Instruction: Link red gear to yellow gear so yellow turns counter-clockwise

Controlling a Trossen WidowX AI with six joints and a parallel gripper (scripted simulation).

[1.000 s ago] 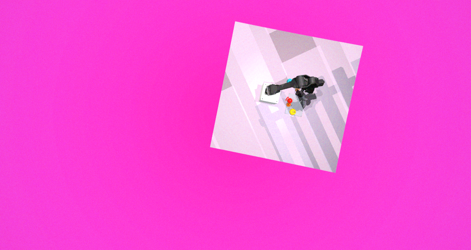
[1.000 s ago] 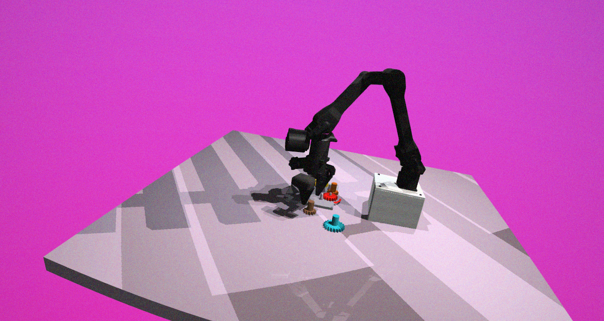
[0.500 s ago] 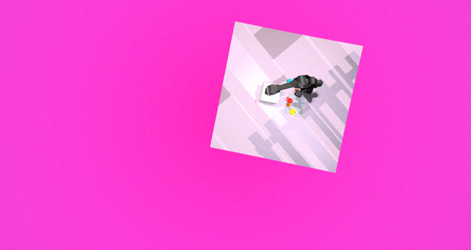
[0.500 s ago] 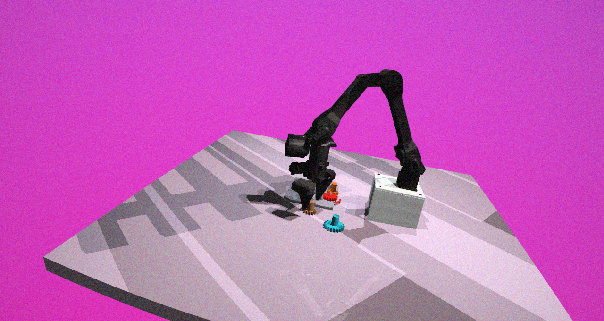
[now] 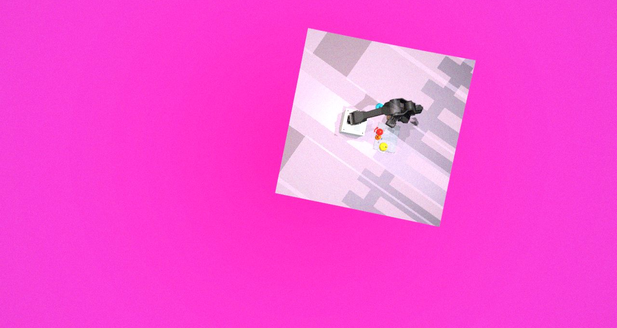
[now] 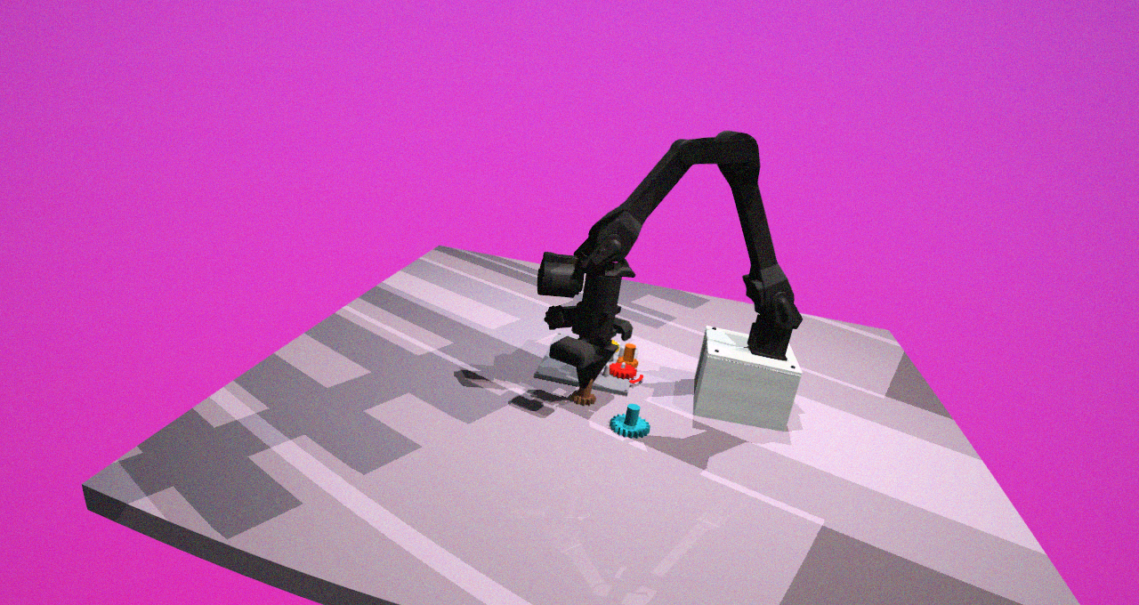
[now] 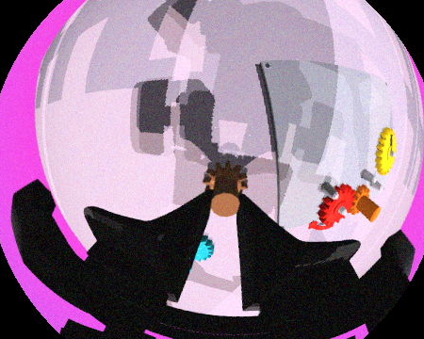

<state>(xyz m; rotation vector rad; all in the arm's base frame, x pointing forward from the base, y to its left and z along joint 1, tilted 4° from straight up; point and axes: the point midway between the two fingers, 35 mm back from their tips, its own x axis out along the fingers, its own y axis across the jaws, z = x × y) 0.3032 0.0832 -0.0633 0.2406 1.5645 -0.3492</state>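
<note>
Right now the orange gear is 60 mm behind my gripper tip and 160 mm to the right of it. From my gripper tip the other things lie so: teal gear (80 mm behind, 70 mm to the left, 10 mm below); then brown gear (10 mm below); then red gear (60 mm behind, 120 mm to the right, 10 mm below).
</note>
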